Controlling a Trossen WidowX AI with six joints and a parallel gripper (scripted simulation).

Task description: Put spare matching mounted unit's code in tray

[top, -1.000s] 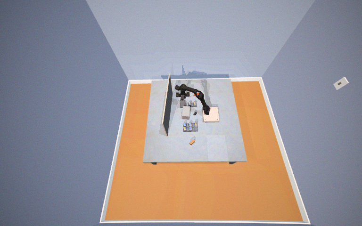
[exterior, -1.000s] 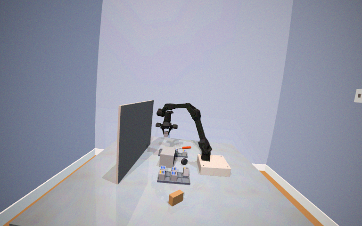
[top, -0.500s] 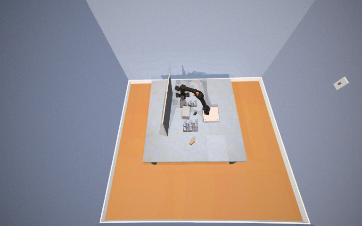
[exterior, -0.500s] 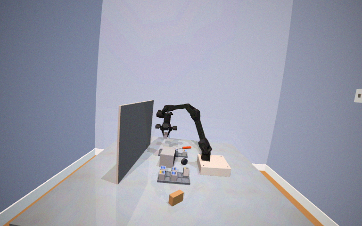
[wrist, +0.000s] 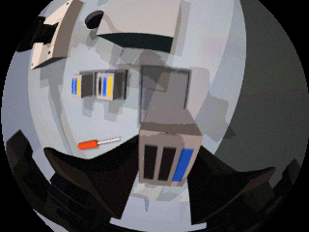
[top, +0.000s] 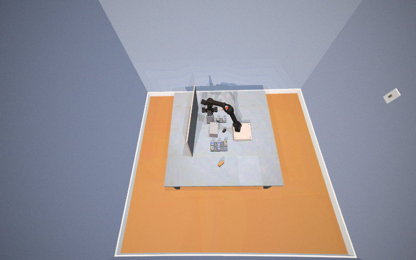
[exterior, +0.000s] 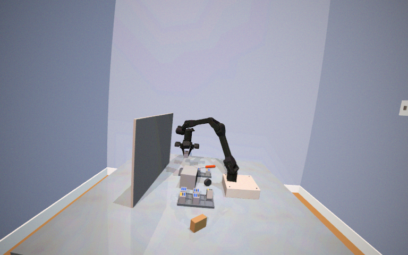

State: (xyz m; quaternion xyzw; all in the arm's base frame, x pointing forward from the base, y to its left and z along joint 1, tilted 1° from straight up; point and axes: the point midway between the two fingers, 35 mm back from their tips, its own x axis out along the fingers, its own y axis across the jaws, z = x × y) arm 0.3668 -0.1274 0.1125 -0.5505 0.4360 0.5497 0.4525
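Now: the flat grey tray 10 mm behind my gripper tip and 140 mm below it. From my gripper tip the other things lie so: grey spare 20 mm above; then mounted unit 80 mm behind, 180 mm to the left, 90 mm below; then tall panel 160 mm ahead, 200 mm to the left, 80 mm above.
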